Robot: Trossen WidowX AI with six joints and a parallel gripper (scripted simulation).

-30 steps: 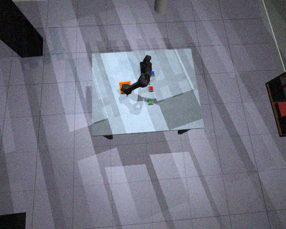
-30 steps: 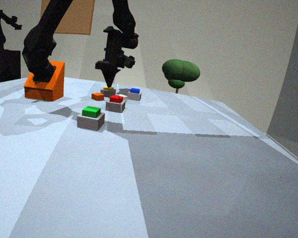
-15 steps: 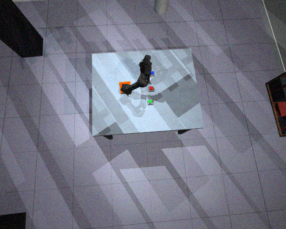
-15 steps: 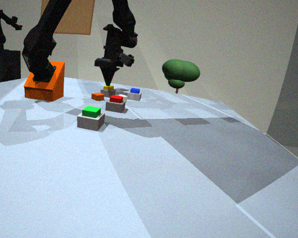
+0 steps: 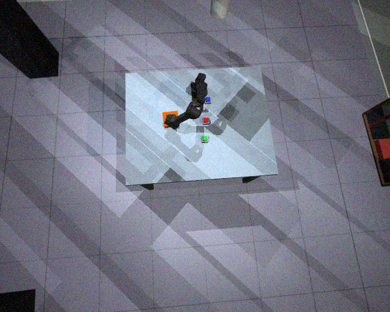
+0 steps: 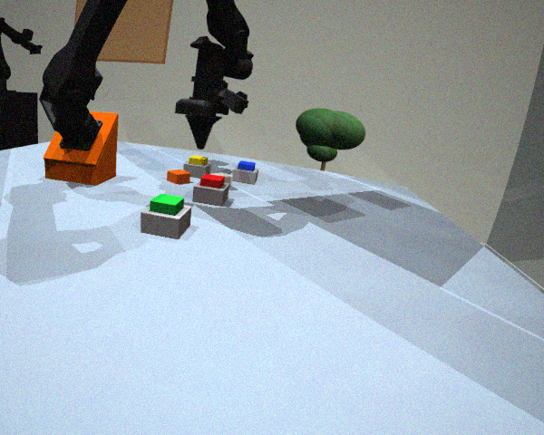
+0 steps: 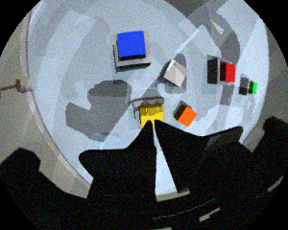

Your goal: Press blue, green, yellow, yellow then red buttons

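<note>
My gripper tip is now 20 mm above the yellow button. The rest, counted from my gripper tip: blue button (100 mm ahead, 10 mm to the left, 20 mm below); then white block (60 mm ahead, 50 mm to the right, 50 mm below); then small orange block (20 mm behind, 70 mm to the right, 50 mm below).
</note>
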